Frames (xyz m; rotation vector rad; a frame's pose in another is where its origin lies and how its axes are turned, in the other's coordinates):
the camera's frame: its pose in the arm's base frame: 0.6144 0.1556 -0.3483 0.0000 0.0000 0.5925
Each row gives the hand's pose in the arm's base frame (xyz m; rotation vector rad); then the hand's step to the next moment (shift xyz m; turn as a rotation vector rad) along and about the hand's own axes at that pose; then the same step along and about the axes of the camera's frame.
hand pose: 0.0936 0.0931 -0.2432 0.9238 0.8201 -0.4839
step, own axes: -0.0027 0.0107 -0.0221 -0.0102 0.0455 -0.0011
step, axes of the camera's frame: 0.0109 0.0222 0.0000 0.0343 0.0075 0.0307
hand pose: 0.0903 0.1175 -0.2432 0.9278 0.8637 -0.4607
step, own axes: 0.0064 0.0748 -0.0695 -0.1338 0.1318 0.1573
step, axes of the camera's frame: 0.0749 0.0688 0.0106 0.0312 -0.0965 0.2230
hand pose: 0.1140 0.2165 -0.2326 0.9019 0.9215 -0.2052
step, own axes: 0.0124 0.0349 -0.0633 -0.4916 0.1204 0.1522
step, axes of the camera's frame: 0.0297 0.0667 -0.0068 -0.2019 -0.0333 0.4873
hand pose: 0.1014 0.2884 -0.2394 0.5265 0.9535 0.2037
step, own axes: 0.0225 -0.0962 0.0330 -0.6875 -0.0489 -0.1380
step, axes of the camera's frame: -0.0192 -0.0892 -0.0502 -0.5695 0.0651 0.4069
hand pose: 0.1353 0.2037 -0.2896 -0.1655 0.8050 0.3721
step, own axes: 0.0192 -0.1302 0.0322 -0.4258 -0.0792 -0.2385
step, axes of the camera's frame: 0.0105 -0.1348 0.0086 -0.4717 0.0137 0.1474
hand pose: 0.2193 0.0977 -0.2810 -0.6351 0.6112 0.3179
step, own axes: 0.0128 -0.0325 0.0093 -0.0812 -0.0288 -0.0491
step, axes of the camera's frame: 0.0139 -0.0308 0.0128 -0.0932 -0.0106 0.0320
